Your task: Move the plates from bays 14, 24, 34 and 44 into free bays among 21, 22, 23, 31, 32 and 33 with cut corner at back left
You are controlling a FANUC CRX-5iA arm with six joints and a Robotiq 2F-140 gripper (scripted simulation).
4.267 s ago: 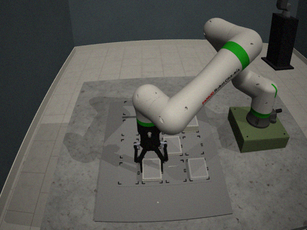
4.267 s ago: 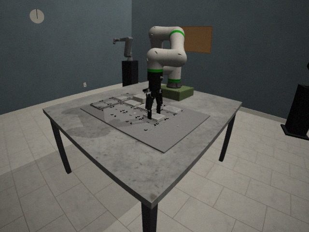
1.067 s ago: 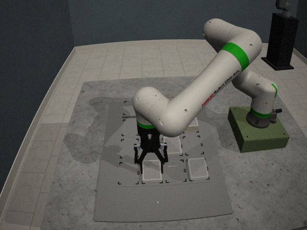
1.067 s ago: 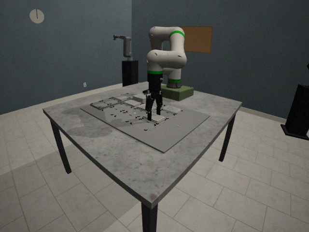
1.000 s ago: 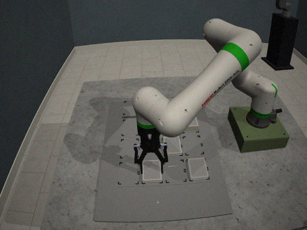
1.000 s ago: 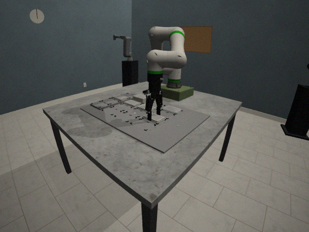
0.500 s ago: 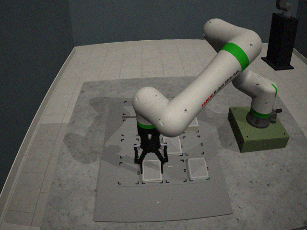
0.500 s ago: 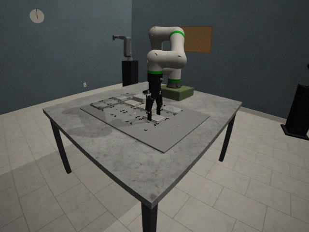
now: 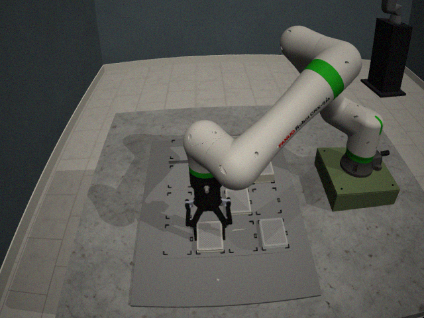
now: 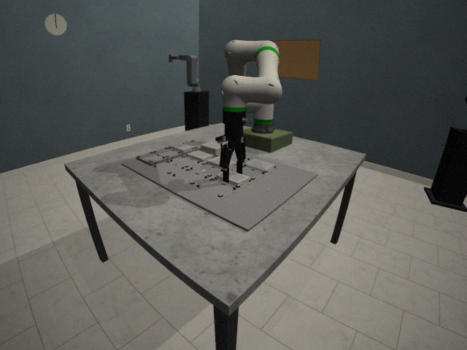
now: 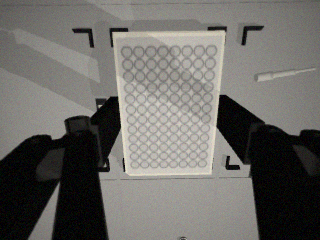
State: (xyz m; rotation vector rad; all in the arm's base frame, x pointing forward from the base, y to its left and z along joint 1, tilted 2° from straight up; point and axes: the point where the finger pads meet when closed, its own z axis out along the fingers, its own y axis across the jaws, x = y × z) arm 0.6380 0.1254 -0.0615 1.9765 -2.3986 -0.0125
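The white pointed piece is 10 cm behind my hand, 1 cm to the right of it and 3 cm below it. Round my hand: sealed deep-well block (27 cm behind, 28 cm to the right, 1 cm below).
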